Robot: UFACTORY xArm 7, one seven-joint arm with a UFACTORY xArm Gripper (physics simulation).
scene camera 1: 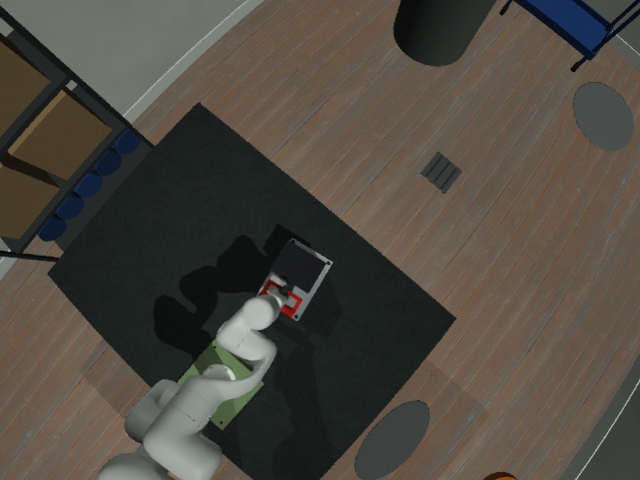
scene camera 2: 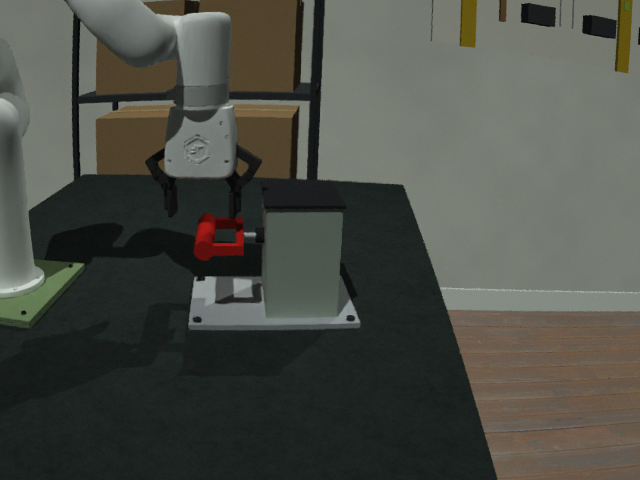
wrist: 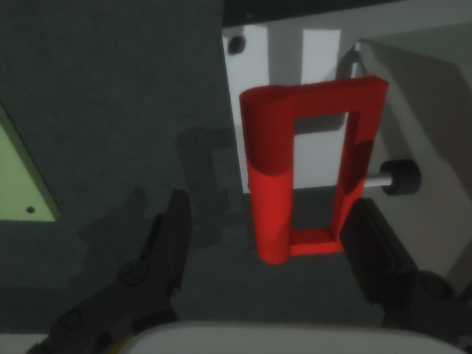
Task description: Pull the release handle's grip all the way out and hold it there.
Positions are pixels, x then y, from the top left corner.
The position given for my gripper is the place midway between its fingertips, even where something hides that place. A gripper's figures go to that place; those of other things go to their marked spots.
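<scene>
My gripper (scene camera 2: 202,215) sits 88 cm from the lens; a base plate (scene camera 2: 218,302) sits 91 cm from the lens.
</scene>
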